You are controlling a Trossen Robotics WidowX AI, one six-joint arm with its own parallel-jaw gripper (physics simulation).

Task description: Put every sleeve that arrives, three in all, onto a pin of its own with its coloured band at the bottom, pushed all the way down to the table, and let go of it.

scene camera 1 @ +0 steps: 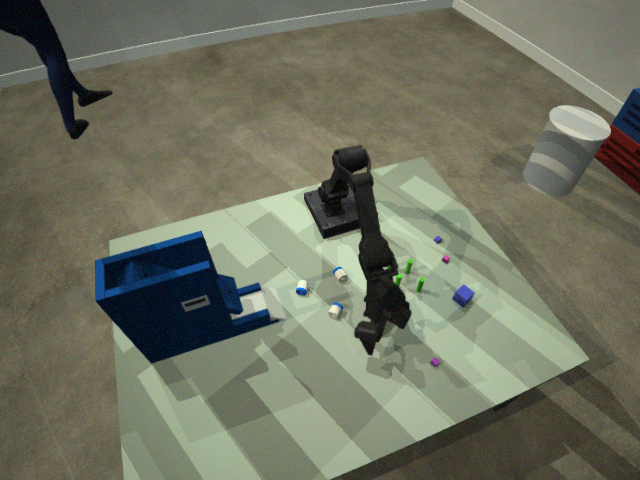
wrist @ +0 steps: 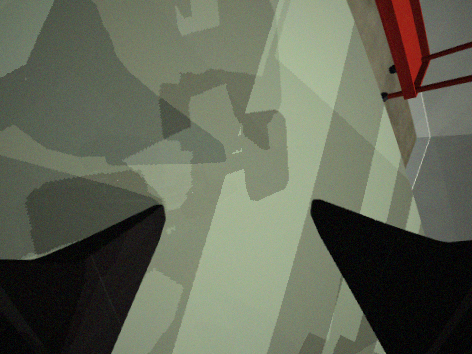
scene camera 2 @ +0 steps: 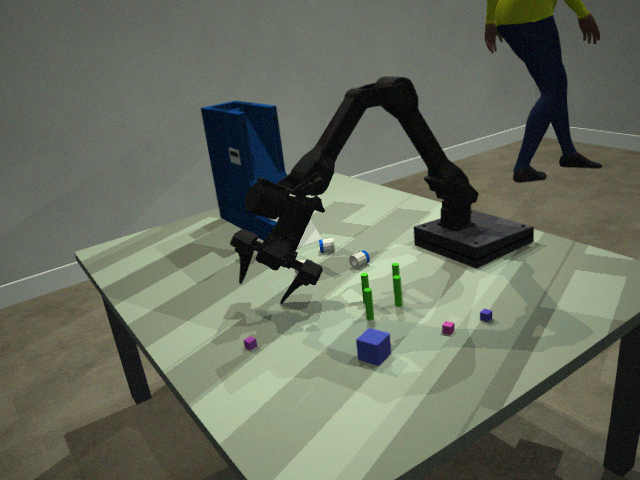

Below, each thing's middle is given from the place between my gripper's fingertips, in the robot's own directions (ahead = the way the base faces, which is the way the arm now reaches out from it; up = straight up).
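Blue cube (scene camera 2: 373, 346): my hand 7 cm past it and 30 cm to the right of it. Blue dispenser box (scene camera 1: 167, 298): 40 cm to the right of my hand, 19 cm behind, 13 cm above.
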